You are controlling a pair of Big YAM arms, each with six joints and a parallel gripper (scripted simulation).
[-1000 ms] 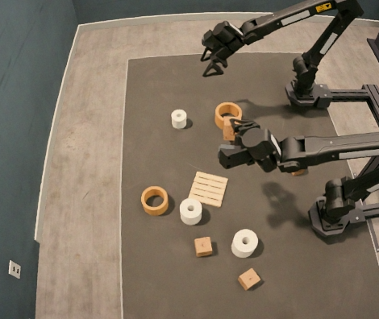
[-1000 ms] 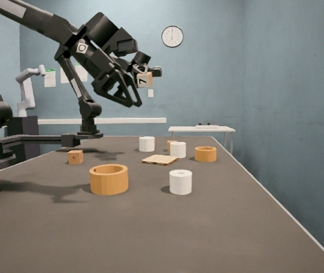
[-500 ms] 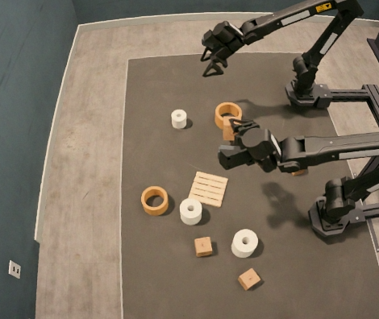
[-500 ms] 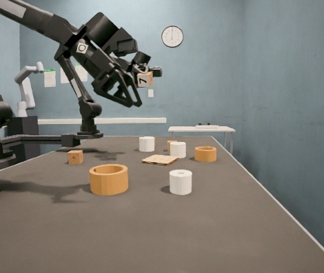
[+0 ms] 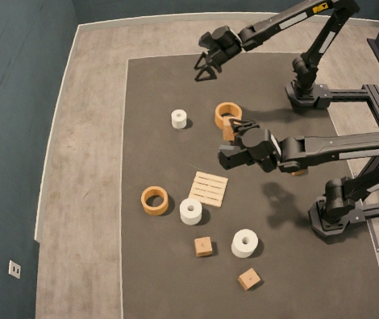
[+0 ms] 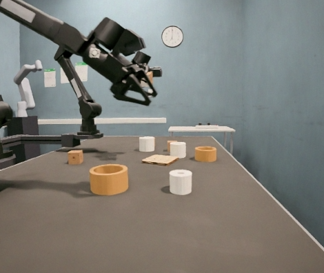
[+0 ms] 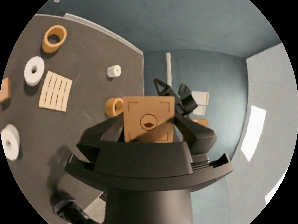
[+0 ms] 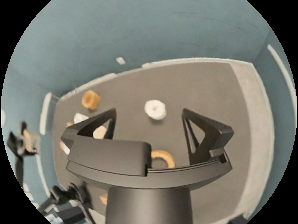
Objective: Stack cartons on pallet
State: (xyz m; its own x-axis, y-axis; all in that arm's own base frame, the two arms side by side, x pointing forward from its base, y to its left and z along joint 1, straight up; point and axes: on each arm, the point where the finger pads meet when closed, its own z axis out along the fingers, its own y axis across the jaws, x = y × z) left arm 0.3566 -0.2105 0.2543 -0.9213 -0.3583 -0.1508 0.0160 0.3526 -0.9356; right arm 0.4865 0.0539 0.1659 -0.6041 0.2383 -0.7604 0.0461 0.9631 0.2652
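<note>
My left hand is right at the carton. Also, from my left hand: wooden pallet (60 mm ahead, 20 mm to the left, 340 mm below).
</note>
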